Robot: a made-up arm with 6 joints. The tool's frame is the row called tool. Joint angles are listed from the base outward. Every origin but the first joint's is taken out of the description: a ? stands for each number. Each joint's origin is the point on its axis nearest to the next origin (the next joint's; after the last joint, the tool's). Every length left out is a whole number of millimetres.
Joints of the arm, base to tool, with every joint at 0 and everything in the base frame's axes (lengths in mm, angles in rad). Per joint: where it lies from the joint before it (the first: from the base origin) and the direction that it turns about. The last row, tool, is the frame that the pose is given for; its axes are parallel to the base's.
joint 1: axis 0 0 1 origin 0 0 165
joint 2: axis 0 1 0 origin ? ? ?
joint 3: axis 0 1 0 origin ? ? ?
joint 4: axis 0 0 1 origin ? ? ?
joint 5: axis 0 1 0 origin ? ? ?
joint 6: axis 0 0 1 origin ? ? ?
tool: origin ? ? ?
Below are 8 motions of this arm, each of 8 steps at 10 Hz.
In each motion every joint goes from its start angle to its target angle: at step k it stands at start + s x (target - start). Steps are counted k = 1, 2, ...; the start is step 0. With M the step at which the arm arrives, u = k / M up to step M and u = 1 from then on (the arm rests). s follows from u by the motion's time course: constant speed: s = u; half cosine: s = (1 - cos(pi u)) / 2; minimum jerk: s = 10 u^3 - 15 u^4 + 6 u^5.
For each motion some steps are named. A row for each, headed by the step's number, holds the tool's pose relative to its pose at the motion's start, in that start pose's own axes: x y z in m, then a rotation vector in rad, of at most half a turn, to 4 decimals.
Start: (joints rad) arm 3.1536 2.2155 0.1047 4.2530 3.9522 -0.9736
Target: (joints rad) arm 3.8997 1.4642 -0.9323 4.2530 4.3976 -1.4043
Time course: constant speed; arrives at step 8
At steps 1, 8:
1: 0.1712 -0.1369 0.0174 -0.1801 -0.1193 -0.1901
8: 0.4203 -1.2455 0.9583 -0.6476 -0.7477 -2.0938

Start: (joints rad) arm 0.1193 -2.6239 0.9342 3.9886 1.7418 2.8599
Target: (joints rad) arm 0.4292 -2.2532 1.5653 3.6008 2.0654 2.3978
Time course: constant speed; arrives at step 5
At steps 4, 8:
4: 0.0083 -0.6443 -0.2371 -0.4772 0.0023 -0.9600
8: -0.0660 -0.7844 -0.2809 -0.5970 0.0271 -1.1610

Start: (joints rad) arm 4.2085 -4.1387 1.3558 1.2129 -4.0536 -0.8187
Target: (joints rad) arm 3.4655 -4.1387 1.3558 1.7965 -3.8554 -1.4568
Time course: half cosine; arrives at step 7
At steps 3, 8:
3: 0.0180 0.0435 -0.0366 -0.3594 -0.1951 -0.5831
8: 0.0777 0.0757 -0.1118 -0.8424 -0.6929 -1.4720

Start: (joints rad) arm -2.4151 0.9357 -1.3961 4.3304 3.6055 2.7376
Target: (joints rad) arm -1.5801 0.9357 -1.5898 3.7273 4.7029 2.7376
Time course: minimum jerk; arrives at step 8
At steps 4, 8:
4: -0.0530 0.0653 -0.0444 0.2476 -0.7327 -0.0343
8: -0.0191 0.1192 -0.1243 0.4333 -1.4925 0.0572

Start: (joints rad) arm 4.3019 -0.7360 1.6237 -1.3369 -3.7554 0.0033
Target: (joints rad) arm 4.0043 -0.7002 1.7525 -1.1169 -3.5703 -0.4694
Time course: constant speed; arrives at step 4
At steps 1, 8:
1: -0.0170 0.0253 0.0123 0.0089 0.1143 -0.1394
8: -0.0706 0.0900 0.0657 -0.0739 0.4727 -0.5429

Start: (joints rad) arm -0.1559 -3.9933 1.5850 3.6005 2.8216 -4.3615
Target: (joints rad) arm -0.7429 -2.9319 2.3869 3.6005 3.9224 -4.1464
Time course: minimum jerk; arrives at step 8
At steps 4, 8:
4: -0.1016 -0.6346 -0.1330 -0.4302 0.0259 -0.0079
8: -0.2195 -1.0170 0.2859 -0.8036 0.2266 0.2957

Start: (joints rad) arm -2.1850 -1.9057 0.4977 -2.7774 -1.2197 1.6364
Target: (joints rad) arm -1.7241 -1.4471 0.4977 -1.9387 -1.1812 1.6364
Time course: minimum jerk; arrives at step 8
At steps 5, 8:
5: 0.4756 0.0851 0.2098 -0.0691 -0.4902 0.6841
8: 0.6374 0.1703 0.2763 -0.0276 -0.6860 0.9622

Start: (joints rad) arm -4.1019 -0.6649 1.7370 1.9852 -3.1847 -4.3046
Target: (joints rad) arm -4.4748 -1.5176 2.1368 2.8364 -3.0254 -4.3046
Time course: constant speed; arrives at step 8
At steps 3, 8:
3: 0.0609 -0.0297 0.1538 -0.0317 -0.2075 -0.2437
8: 0.0538 0.0045 0.3861 0.0610 -0.6112 -0.5643

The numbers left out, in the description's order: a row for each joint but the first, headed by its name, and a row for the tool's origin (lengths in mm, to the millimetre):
joint 2: 0 32 0
joint 3: 0 0 486
joint 4: 0 0 777
joint 5: 0 0 0
joint 6: 0 0 86
tool: 0 0 0

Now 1 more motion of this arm.
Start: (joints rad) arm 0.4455 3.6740 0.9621 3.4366 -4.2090 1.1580
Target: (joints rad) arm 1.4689 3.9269 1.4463 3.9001 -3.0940 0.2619
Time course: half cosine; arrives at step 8
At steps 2, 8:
2: 0.1681 0.0434 -0.0411 0.1175 0.0113 -0.3140
8: 1.0677 -0.2217 -0.0488 1.2781 0.1660 -2.0405

